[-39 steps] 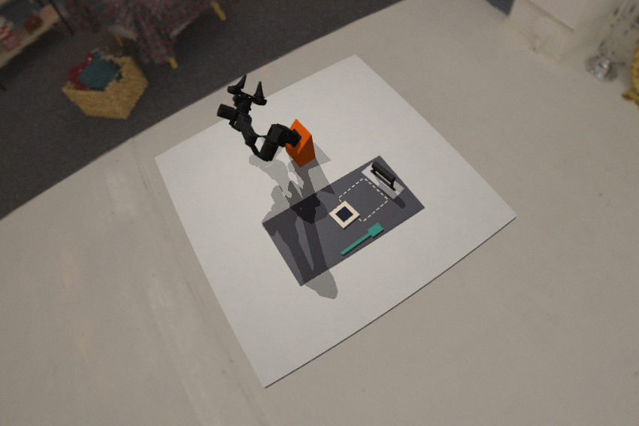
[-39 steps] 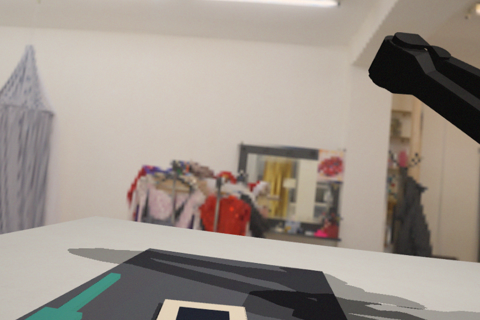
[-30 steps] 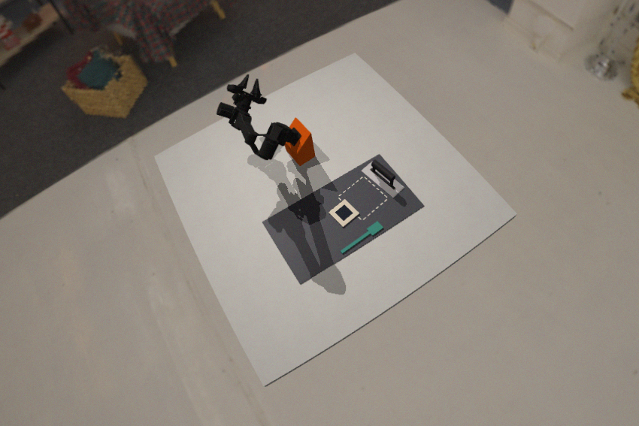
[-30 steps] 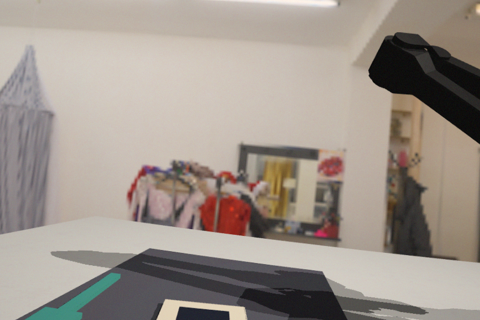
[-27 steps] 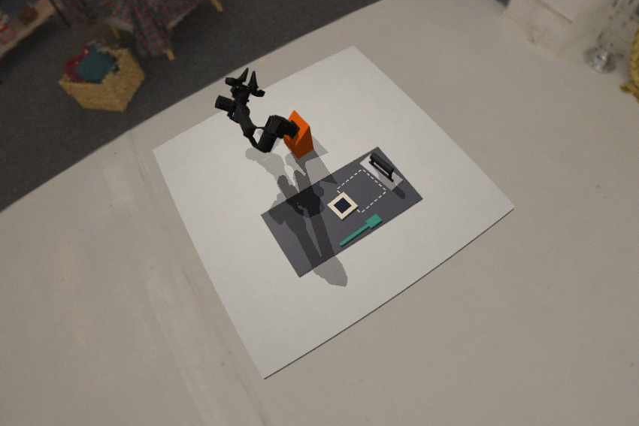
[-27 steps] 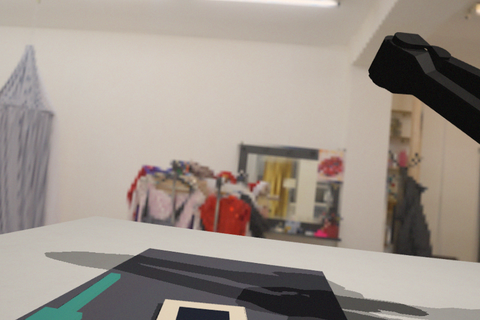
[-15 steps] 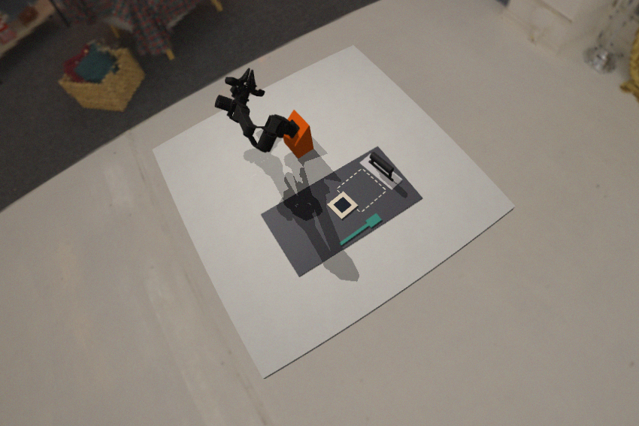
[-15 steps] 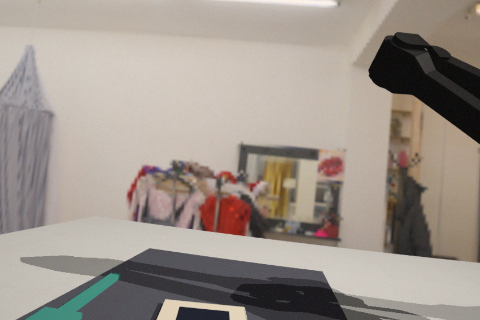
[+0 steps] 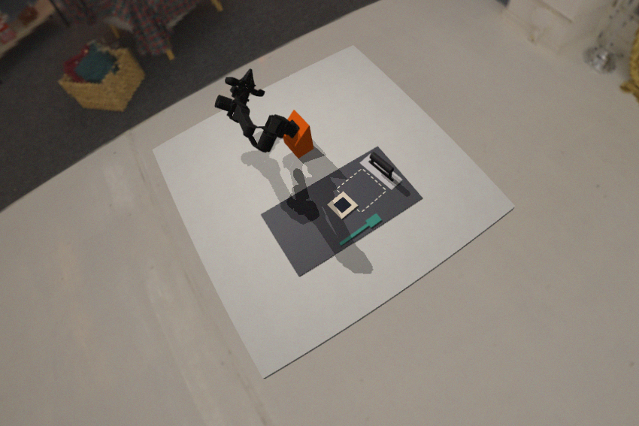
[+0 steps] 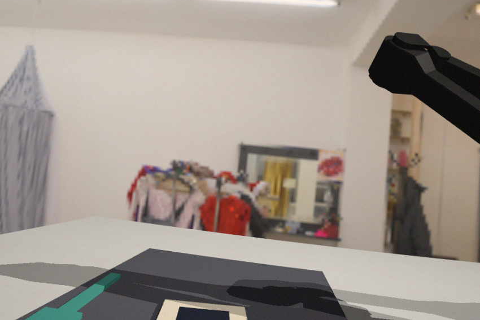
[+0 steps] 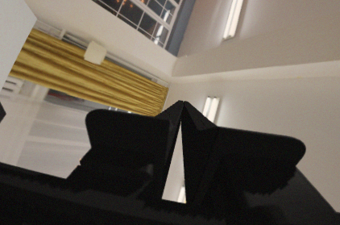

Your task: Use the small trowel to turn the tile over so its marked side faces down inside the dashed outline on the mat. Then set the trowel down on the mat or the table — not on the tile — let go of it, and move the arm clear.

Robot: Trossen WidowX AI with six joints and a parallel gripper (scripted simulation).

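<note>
The tan square tile lies 630 mm ahead of my gripper tip, 360 mm below it and 10 mm to the left of it. From my gripper tip the other things lie so: teal trowel: 770 mm ahead, 360 mm below, 20 mm to the left; then dark mat: 640 mm ahead, 390 mm below.
</note>
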